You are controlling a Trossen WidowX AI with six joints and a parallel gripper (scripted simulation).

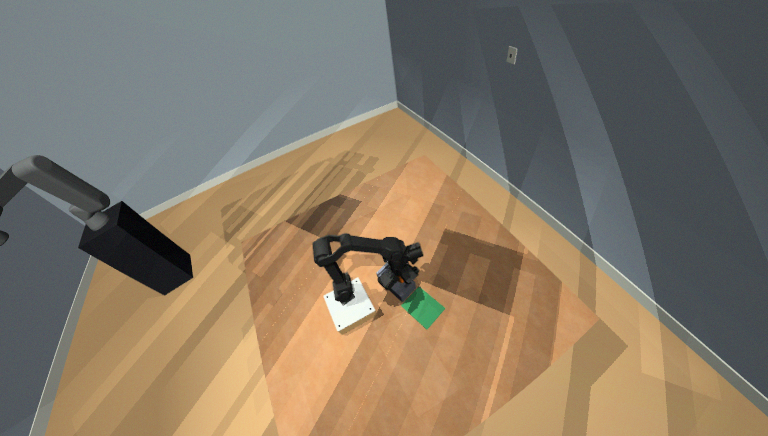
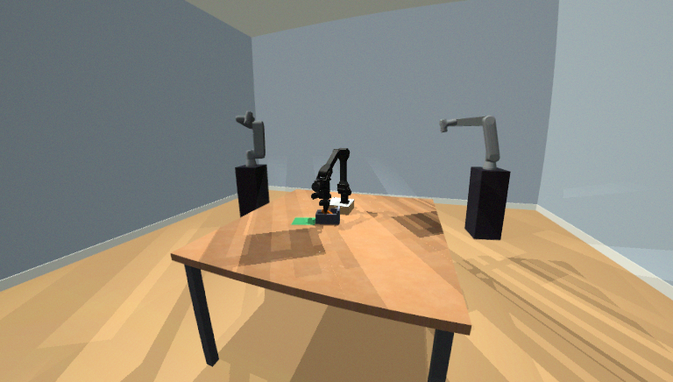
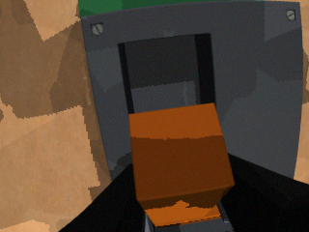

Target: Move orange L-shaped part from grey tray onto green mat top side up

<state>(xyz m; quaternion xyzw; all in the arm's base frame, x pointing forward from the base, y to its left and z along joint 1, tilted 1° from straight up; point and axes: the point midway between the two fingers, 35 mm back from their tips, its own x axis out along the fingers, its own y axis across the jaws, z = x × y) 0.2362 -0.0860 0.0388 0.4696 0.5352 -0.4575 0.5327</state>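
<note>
Now: gripper tip 140 mm to the left of the green mat and 80 mm above it. The rest, counted from my gripper tip: orange l-shaped part: 20 mm behind, 30 mm to the left, 30 mm below.
</note>
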